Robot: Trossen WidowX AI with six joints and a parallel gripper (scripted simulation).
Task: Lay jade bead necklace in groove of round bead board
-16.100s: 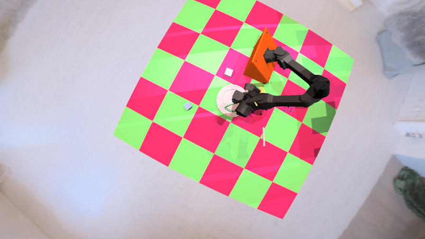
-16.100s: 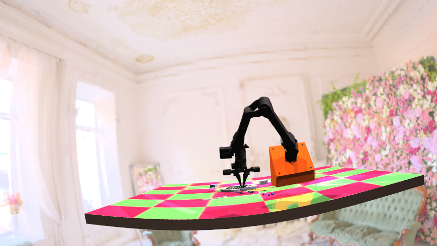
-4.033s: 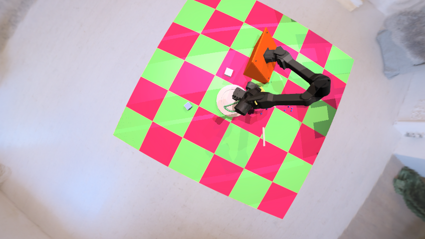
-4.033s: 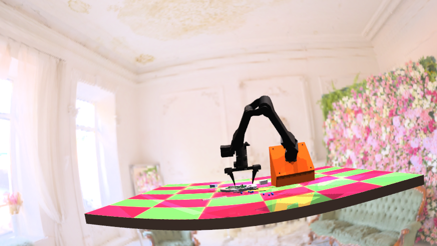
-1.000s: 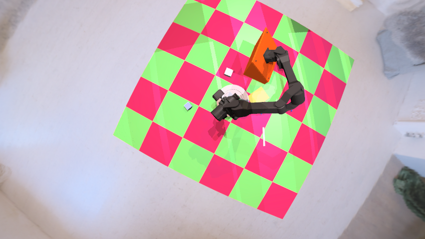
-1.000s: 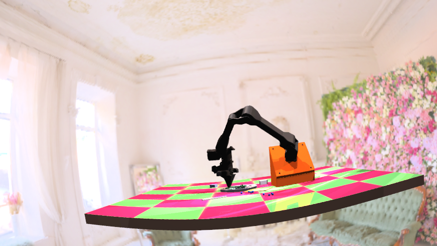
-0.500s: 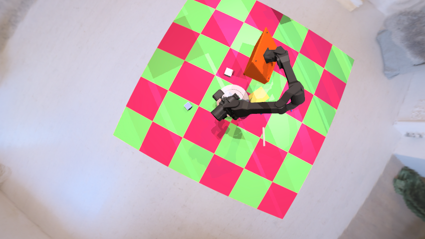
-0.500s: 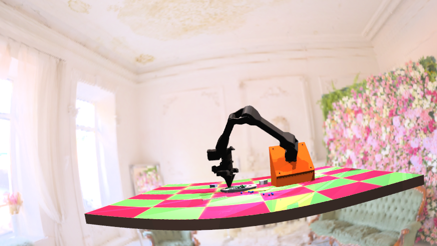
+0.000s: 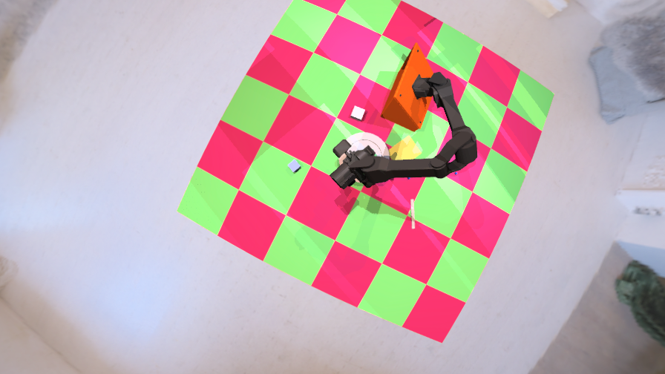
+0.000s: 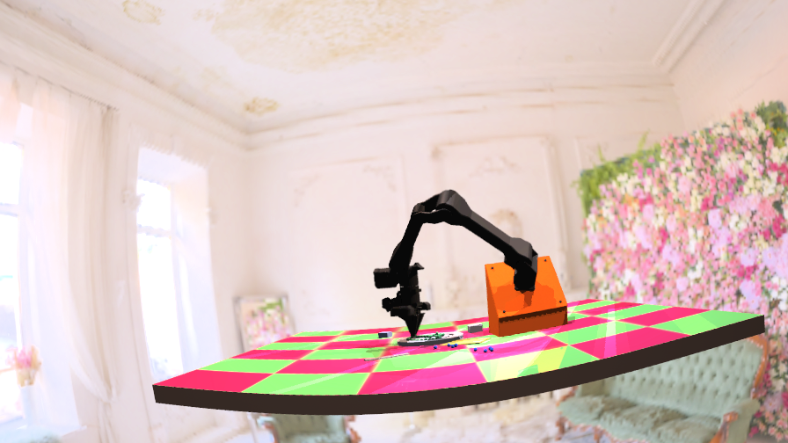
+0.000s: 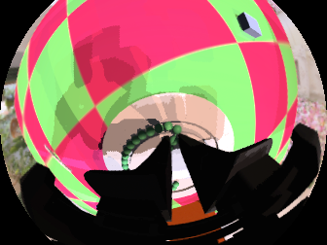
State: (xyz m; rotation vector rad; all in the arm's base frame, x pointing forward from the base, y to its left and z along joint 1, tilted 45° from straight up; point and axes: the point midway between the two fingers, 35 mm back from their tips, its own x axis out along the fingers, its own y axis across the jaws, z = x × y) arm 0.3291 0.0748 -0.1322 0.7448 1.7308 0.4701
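Right now my gripper tip is 50 mm past the round bead board, 20 mm to the right of it and 10 mm above it. The rest, counted from my gripper tip: pale blue cube: 120 mm ahead, 200 mm to the right, 10 mm below; white cube: 190 mm behind, 100 mm to the right, 10 mm below; yellow patch: 160 mm behind, 140 mm to the left, 20 mm below.
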